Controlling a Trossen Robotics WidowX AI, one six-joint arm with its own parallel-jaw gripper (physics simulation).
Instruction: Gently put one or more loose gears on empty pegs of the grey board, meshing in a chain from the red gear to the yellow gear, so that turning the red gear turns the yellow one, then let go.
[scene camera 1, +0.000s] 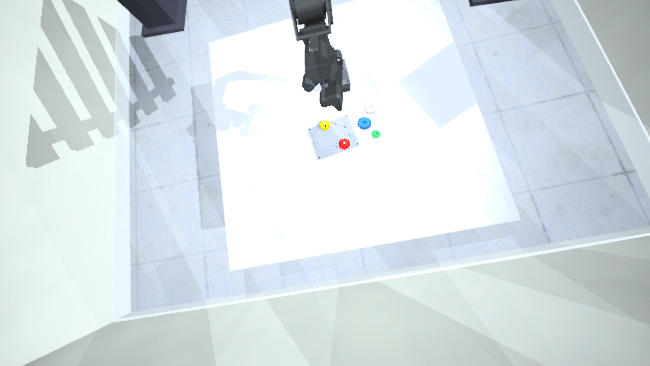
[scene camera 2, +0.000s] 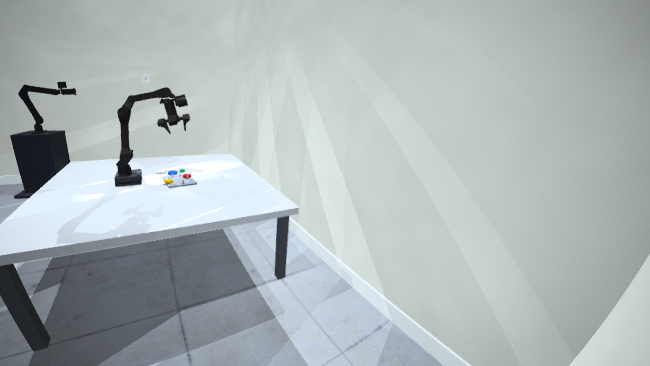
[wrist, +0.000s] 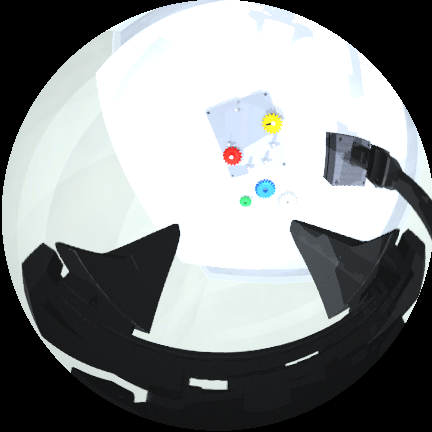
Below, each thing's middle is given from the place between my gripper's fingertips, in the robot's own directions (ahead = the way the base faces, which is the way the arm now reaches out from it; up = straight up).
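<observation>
There is the grey board (scene camera 1: 329, 138), 4 cm to the right of my hand and 30 cm below it.
</observation>
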